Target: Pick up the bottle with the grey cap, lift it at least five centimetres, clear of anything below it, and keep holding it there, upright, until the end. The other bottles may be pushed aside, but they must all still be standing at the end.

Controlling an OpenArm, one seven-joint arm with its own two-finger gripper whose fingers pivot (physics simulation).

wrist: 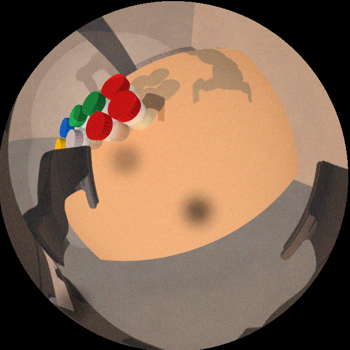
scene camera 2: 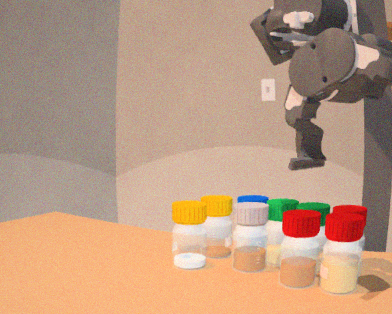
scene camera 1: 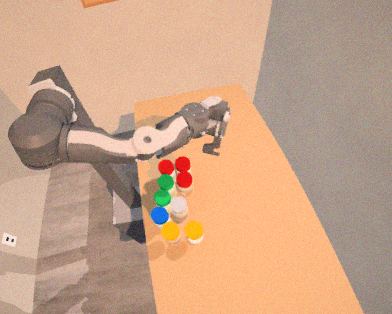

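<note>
The bottle with the grey cap (scene camera 1: pixel 179 206) (scene camera 2: pixel 250 237) (wrist: pixel 75 138) stands upright on the table, with brown contents. The blue-capped and green-capped bottles stand beside it on one side, a red-capped bottle and two yellow-capped bottles near its other sides. In the wrist view its lower part is hidden behind a finger. My gripper (wrist: pixel 171 196) is open and empty. It hangs above the table, past the red-capped end of the group, apart from the grey-capped bottle and higher than the caps. In scene camera 2 one finger shows above the bottles; the other is hidden or unclear.
Red-capped bottles (scene camera 1: pixel 184 180) (scene camera 2: pixel 301 250) (wrist: pixel 99 126), green-capped bottles (scene camera 1: pixel 165 182) (wrist: pixel 93 104), a blue-capped bottle (scene camera 1: pixel 160 216) and yellow-capped bottles (scene camera 1: pixel 194 231) (scene camera 2: pixel 189 235) all stand close together near one long edge of the table (scene camera 1: pixel 250 240) (scene camera 2: pixel 100 270) (wrist: pixel 225 150).
</note>
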